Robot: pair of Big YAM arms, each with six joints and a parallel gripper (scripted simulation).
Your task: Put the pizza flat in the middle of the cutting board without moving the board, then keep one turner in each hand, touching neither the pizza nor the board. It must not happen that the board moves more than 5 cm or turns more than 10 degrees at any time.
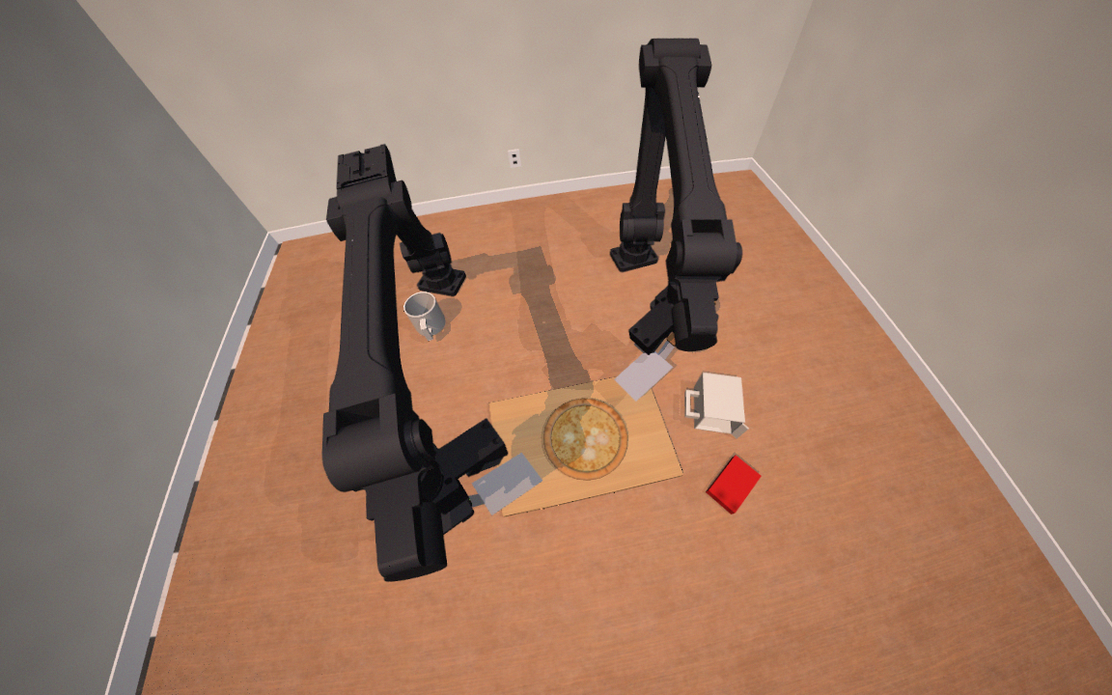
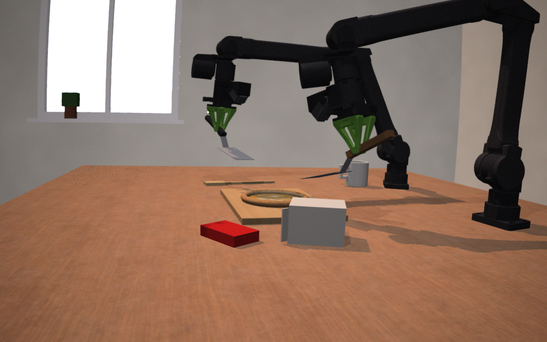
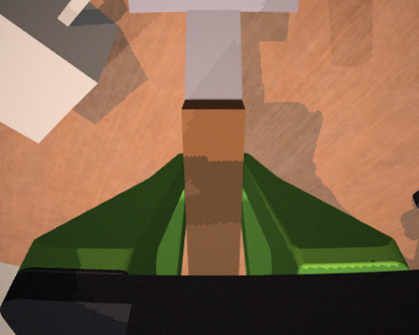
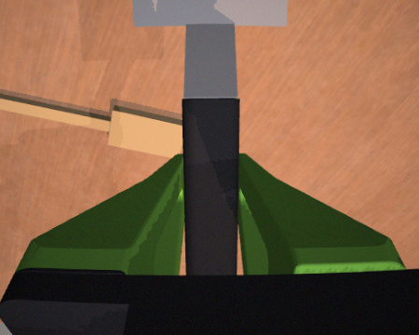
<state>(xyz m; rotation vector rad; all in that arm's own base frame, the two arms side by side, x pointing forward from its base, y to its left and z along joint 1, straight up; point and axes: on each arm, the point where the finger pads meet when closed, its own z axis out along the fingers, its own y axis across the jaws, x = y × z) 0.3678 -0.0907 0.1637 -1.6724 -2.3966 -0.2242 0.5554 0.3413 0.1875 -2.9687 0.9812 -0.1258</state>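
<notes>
My right hand is 2 cm above the black-handled turner and 1 cm to the right of it. Round my right hand: pizza (23 cm to the left, 17 cm below, 13 cm behind); then wooden spatula (18 cm below, 13 cm to the right, 6 cm behind); then cutting board (22 cm to the left, 18 cm below, 14 cm behind).
Right now the brown-handled turner is 20 mm ahead of my left hand, 30 mm to the right of it and 30 mm below it. The rest, counted from my left hand: white boxy mug: 110 mm ahead, 70 mm to the left, 130 mm below; pizza: 130 mm ahead, 210 mm to the right, 140 mm below; cutting board: 130 mm ahead, 220 mm to the right, 160 mm below.
</notes>
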